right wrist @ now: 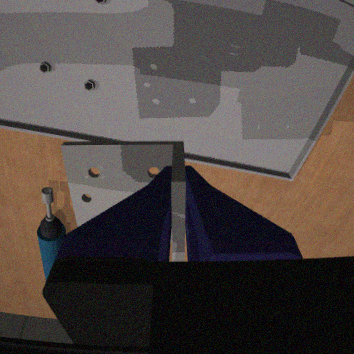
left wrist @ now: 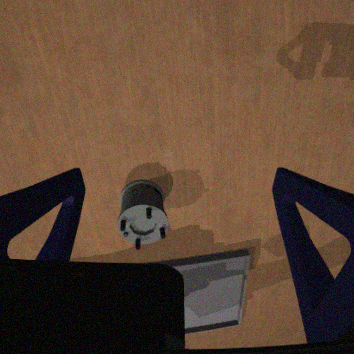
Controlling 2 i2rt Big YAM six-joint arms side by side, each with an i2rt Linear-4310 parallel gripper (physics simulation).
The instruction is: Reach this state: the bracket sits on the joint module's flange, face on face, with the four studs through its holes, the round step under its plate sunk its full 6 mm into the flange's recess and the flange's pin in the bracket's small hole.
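Frame: origin at the left arm's base, x ahead, y left, z up, level; centimetres.
Where they show: left gripper, fingertip midpoint: (left wrist: 178,178); right gripper, fingertip midpoint: (right wrist: 178,176).
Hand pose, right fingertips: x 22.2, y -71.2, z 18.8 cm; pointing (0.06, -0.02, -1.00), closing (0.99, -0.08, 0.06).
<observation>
After its pixels a point has its place.
The joint module (left wrist: 143,196) @(z 3.9, x 35.1, y -45.8 cm) stands on the wooden table in the left wrist view, left of centre. Its pale round flange (left wrist: 131,216) faces up, with four dark studs around a central recess; the pin cannot be told clearly. My left gripper (left wrist: 178,178) @(z 21.1, x 41.8, y -35.4 cm) is wide open above the table, with the module low between its fingers' lines and not touched. My right gripper (right wrist: 178,176) @(z 18.8, x 22.2, y -71.2 cm) is shut on the bracket (right wrist: 107,192) @(z 16.5, x 17.8, y -73.6 cm), gripping its upright wall. The bracket's holed plate reaches left of the fingers. Three of its holes show; the fingers hide the rest. The bracket is apart from the module.
A grey tray (left wrist: 244,292) @(z 1.7, x 41.6, y -75.8 cm) (right wrist: 240,167) @(z 1.4, x 30.4, y -83.8 cm) lies near the module and beyond the bracket. Several dark hex nuts (right wrist: 45,67) @(z 0.9, x 9.9, y -68.9 cm) (right wrist: 90,85) @(z 0.9, x 14.0, y -71.4 cm) lie in it. A blue-handled driver (right wrist: 48,250) @(z 4.1, x 2.1, y -93.3 cm) is left of the right gripper. A dark grey strip (right wrist: 35,327) shows at the lower left.
</observation>
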